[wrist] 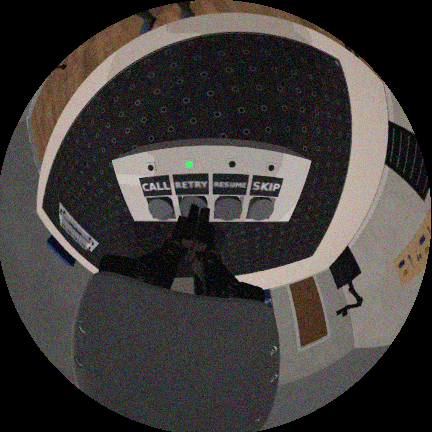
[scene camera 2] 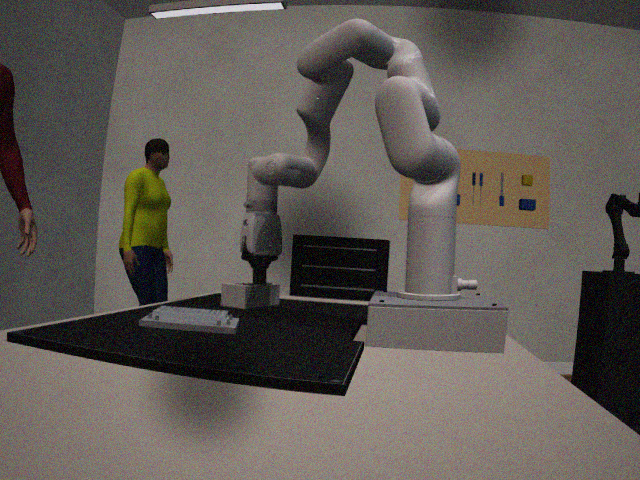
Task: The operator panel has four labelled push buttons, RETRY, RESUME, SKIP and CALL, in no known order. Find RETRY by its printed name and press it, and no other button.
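Places are measured from the arm's base along level axes (x down, y right, z back), in metres.
Pixels of known places: gripper, fingertip midpoint: (wrist: 195,217) (scene camera 2: 259,284); arm's base at its link origin: (scene camera 2: 428,297).
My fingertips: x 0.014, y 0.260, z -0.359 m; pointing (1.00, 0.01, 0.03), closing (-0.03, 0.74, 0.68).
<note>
Ahead of a thing's pixels: the offset from my fingertips to its middle. Level surfaces: height alone.
The light grey operator panel {dy +0.024, dx +0.026, dz -0.021 m} (scene camera 2: 235,296) (wrist: 212,152) stands on the dark mat. In the wrist view its labels read, left to right, CALL {dy -0.016, dx +0.001, dz -0.043 m} (wrist: 156,186), RETRY {dy +0.012, dx +0.001, dz -0.031 m} (wrist: 191,185), RESUME {dy +0.039, dx +0.001, dz -0.019 m} (wrist: 230,185) and SKIP {dy +0.067, dx +0.001, dz -0.007 m} (wrist: 266,186), each above a round grey button. The lamp {dy +0.018, dx +0.000, dz -0.046 m} (wrist: 189,164) above RETRY is lit green; the other three are dark. My gripper (scene camera 2: 259,282) (wrist: 195,217) is shut and empty, pointing down, with its fingertips at the RETRY button {dy +0.003, dx +0.004, dz -0.011 m} (wrist: 187,202) and hiding part of it. The CALL button {dy -0.025, dx +0.001, dz -0.023 m} (wrist: 161,208), RESUME button {dy +0.030, dx +0.001, dz +0.001 m} (wrist: 228,208) and SKIP button {dy +0.058, dx +0.001, dz +0.013 m} (wrist: 261,208) are not covered by the fingers.
A grey keyboard-like block {dy -0.379, dx +0.035, dz -0.071 m} (scene camera 2: 190,319) (wrist: 77,227) lies on the dark mat {dx +0.053 m} (scene camera 2: 289,361) (wrist: 280,65), apart from the panel. The arm's base (scene camera 2: 436,328) stands at the mat's right side. A person in yellow (scene camera 2: 146,211) stands behind the table, and a red-sleeved arm (scene camera 2: 12,165) shows at the left.
</note>
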